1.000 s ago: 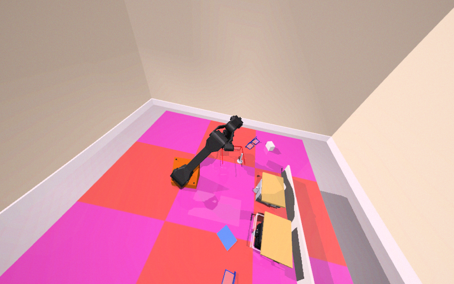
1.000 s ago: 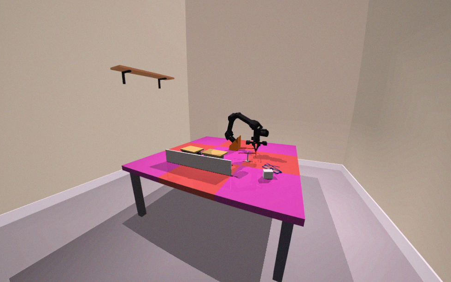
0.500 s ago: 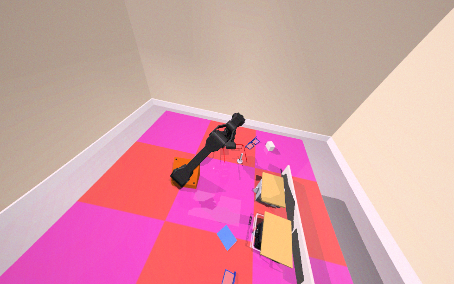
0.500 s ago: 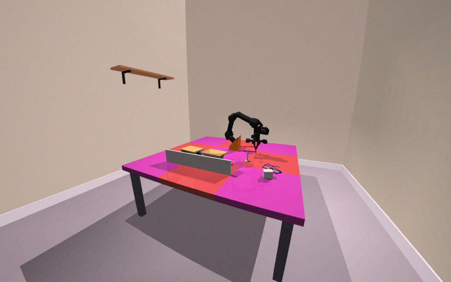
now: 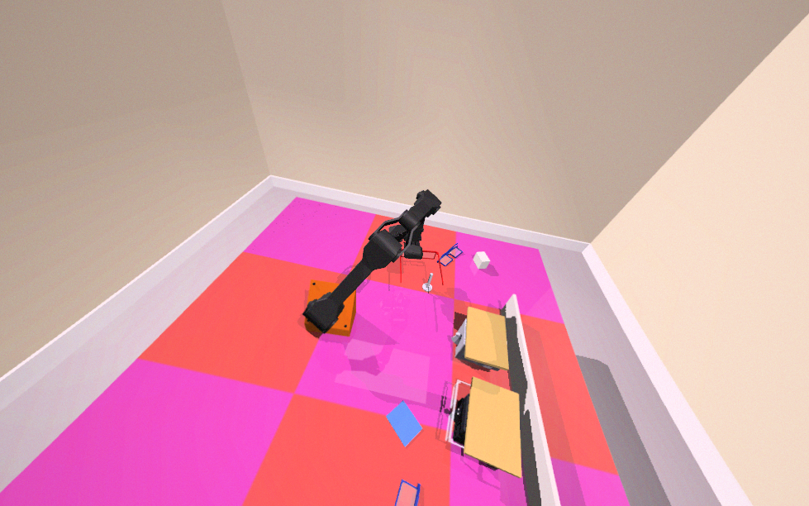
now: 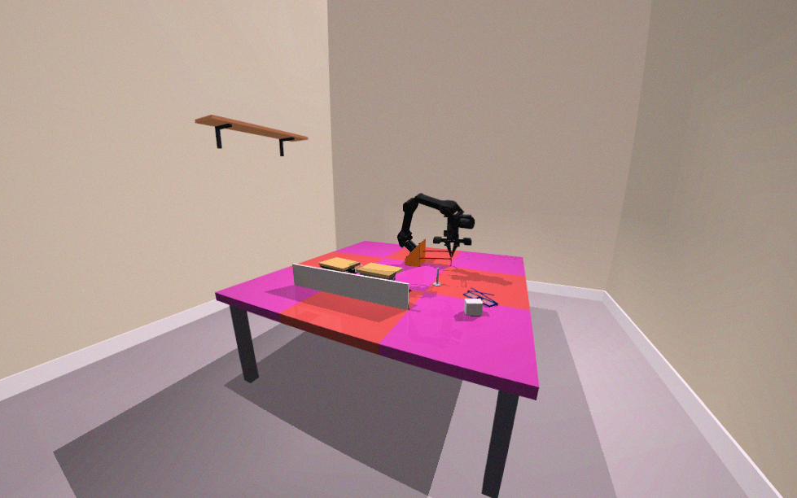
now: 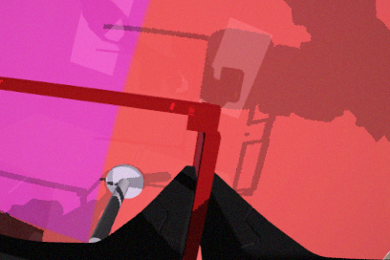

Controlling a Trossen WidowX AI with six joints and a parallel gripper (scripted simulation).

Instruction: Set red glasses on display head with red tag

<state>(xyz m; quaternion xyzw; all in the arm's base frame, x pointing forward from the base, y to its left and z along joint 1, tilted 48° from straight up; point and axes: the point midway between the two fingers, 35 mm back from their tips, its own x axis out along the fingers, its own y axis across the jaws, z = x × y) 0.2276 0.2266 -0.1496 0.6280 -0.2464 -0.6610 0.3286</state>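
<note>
Right now the stand is 10 cm below my gripper tip, 10 cm ahead of it and 5 cm to the right of it. From my gripper tip the other things lie so: white wall 40 cm to the right, 37 cm ahead, 7 cm below; then blue card 51 cm to the right, 12 cm below, 5 cm ahead; then white block 34 cm ahead, 14 cm to the left, 9 cm below.
</note>
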